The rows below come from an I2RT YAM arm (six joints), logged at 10 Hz.
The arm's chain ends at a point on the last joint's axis. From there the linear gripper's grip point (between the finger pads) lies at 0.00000 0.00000 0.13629 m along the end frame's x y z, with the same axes.
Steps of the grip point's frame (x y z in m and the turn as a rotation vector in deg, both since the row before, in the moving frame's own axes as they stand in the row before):
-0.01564, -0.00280, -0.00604, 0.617, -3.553, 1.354
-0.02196, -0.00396, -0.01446, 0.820, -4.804, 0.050
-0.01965, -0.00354, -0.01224, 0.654, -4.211, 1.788
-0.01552, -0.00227, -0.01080, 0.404, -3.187, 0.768
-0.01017, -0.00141, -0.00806, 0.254, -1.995, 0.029
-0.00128, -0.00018, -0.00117, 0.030, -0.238, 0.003
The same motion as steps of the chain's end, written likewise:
-0.00721, -0.00123, -0.00577, 0.617, -3.553, 1.354
-0.01055, -0.00201, -0.01397, 0.820, -4.804, 0.050
-0.00967, -0.00183, -0.01186, 0.654, -4.211, 1.788
-0.00795, -0.00126, -0.01059, 0.404, -3.187, 0.768
-0.00543, -0.00080, -0.00798, 0.254, -1.995, 0.029
-0.00071, -0.00011, -0.00117, 0.030, -0.238, 0.003

